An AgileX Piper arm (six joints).
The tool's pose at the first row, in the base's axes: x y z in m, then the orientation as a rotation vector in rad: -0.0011, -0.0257, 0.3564, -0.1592, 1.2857, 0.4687
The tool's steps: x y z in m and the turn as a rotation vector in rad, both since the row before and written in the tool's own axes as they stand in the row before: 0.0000, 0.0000, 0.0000, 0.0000, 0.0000, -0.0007; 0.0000, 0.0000, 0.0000, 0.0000, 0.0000, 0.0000; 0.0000, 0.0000, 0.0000, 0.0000, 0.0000, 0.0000; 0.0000, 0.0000, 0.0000, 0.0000, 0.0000, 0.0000; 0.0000, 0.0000, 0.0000, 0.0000, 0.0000, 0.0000; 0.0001, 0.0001, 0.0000, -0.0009, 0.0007, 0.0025; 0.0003, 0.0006, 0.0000, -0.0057, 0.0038, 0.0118; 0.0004, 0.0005, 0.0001, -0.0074, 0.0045, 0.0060; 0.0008, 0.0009, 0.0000, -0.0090, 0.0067, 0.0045; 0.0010, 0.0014, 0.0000, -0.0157, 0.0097, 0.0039; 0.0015, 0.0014, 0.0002, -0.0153, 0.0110, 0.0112; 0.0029, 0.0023, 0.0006, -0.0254, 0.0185, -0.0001; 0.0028, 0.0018, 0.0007, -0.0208, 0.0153, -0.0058; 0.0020, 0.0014, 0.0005, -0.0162, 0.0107, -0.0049; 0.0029, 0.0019, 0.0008, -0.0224, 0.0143, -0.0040
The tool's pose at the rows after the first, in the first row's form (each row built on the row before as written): -0.0011, -0.0257, 0.3564, -0.1596, 1.2856, 0.4681; -0.0011, -0.0257, 0.3564, -0.1596, 1.2856, 0.4681; -0.0011, -0.0257, 0.3564, -0.1596, 1.2856, 0.4681; -0.0011, -0.0257, 0.3564, -0.1596, 1.2856, 0.4681; -0.0011, -0.0257, 0.3564, -0.1596, 1.2856, 0.4681; -0.0011, -0.0256, 0.3563, -0.1589, 1.2864, 0.4708; -0.0013, -0.0250, 0.3561, -0.1571, 1.2904, 0.4845; -0.0013, -0.0244, 0.3558, -0.1606, 1.2939, 0.4943; -0.0015, -0.0234, 0.3552, -0.1670, 1.2990, 0.5039; -0.0019, -0.0219, 0.3545, -0.1802, 1.3053, 0.5173; -0.0021, -0.0202, 0.3534, -0.1888, 1.3140, 0.5366; -0.0022, -0.0172, 0.3512, -0.2153, 1.3256, 0.5528; -0.0021, -0.0146, 0.3490, -0.2408, 1.3341, 0.5612; -0.0021, -0.0127, 0.3474, -0.2606, 1.3394, 0.5675; -0.0021, -0.0100, 0.3451, -0.2860, 1.3467, 0.5785
